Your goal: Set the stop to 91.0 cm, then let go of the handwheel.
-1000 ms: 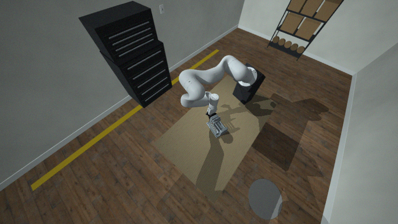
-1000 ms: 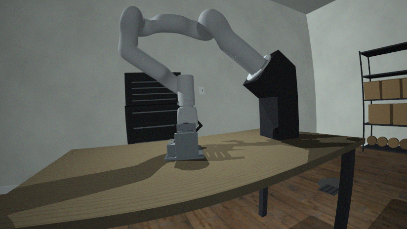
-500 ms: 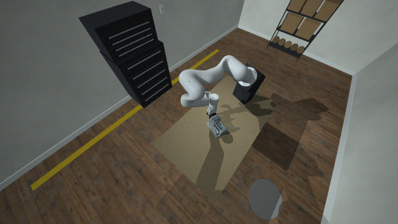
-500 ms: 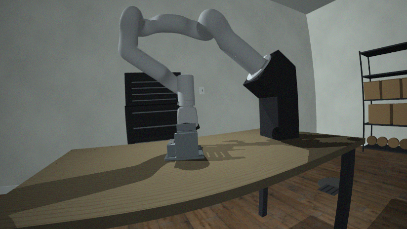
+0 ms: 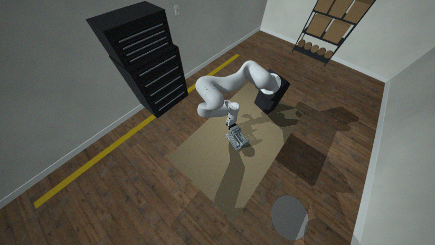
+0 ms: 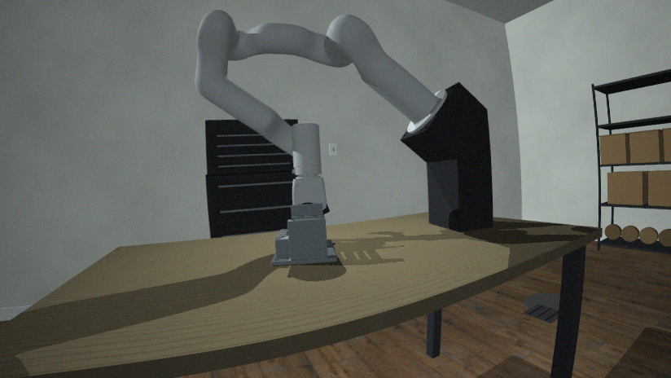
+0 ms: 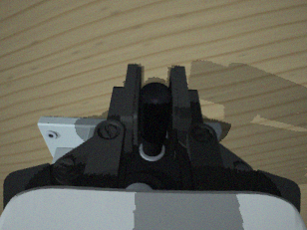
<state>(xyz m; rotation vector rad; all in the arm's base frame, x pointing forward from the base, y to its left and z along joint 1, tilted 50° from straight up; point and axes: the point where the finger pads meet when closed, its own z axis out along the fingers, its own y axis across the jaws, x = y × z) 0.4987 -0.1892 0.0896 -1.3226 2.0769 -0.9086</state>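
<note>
Now: the black crank knob 1 cm ahead of my hand and 1 cm to the left of it.
</note>
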